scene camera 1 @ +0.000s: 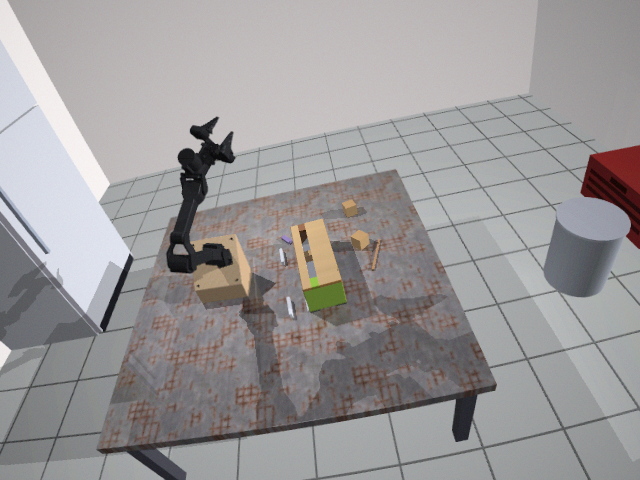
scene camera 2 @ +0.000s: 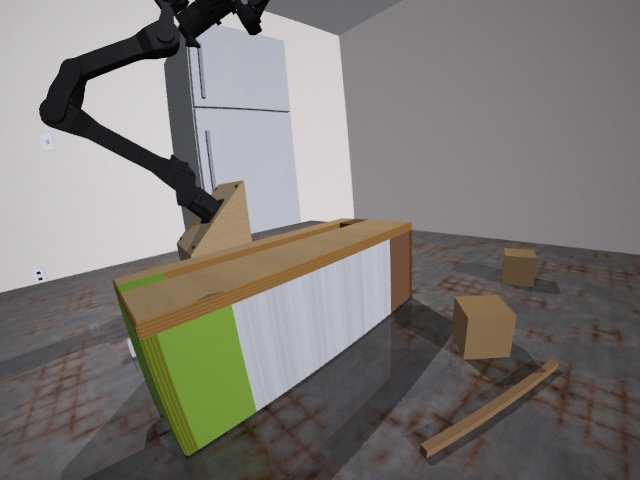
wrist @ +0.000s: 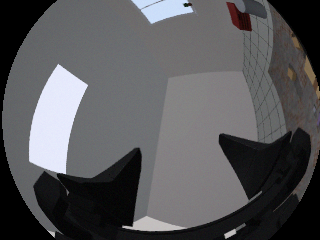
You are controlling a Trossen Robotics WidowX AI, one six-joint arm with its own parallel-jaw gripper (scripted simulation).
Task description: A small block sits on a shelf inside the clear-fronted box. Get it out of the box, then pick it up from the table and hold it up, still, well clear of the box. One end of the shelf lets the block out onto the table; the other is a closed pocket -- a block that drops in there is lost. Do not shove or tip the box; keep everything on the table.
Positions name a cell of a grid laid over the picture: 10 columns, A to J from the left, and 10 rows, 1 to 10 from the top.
Note:
In view: my gripper (scene camera 1: D3) and a wooden box (scene camera 1: F6).
My gripper also shows in the wrist view (wrist: F7).

